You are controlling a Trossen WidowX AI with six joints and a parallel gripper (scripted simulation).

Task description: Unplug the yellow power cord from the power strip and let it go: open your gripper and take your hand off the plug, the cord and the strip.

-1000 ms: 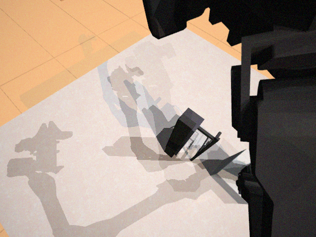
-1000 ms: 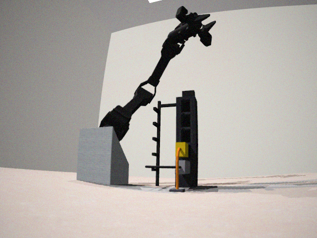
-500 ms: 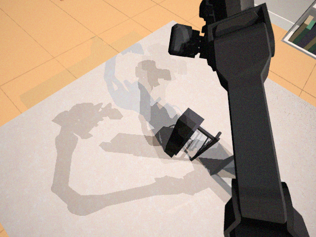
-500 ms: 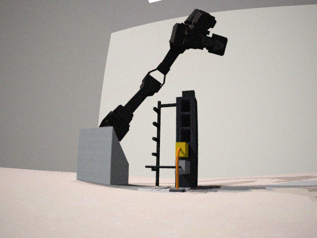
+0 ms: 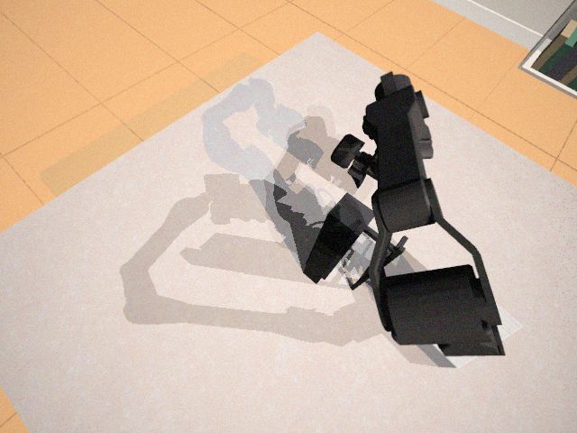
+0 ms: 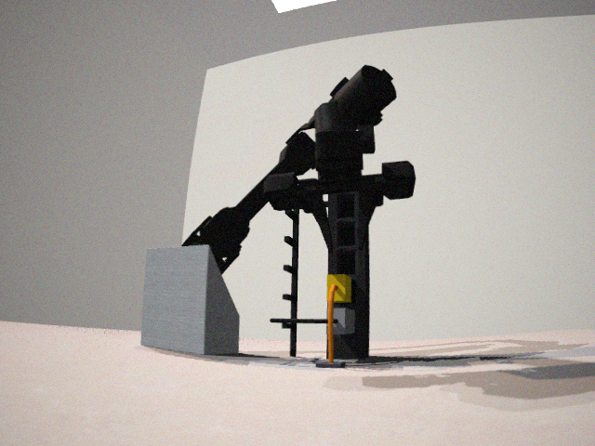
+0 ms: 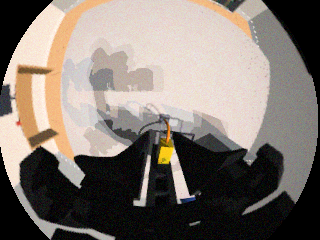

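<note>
The yellow plug is 3 cm behind my gripper tip, 8 cm to the left of it and 3 cm below it. Also, from my gripper tip: thin black ladder-like frame (12 cm behind, 13 cm to the left, 1 cm below).
</note>
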